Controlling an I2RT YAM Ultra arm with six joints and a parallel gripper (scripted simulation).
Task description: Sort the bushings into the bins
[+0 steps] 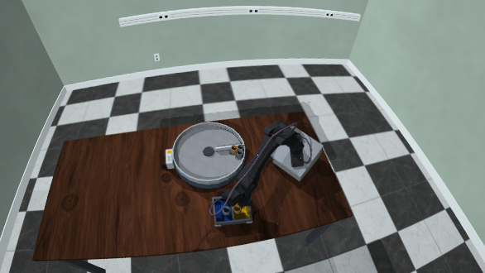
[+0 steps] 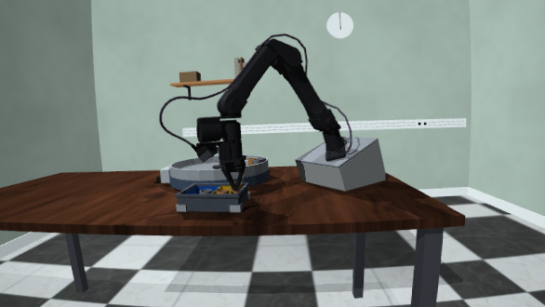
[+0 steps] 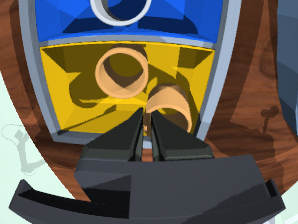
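The yellow bin lies 3 cm below my hand, 2 cm to the left of it and 1 cm ahead of it. From my hand the other things lie so: grey turntable 32 cm to the right, 21 cm ahead; bin tray 6 cm ahead, 3 cm to the left, 2 cm below; blue bin 10 cm ahead, 4 cm to the left, 3 cm below.
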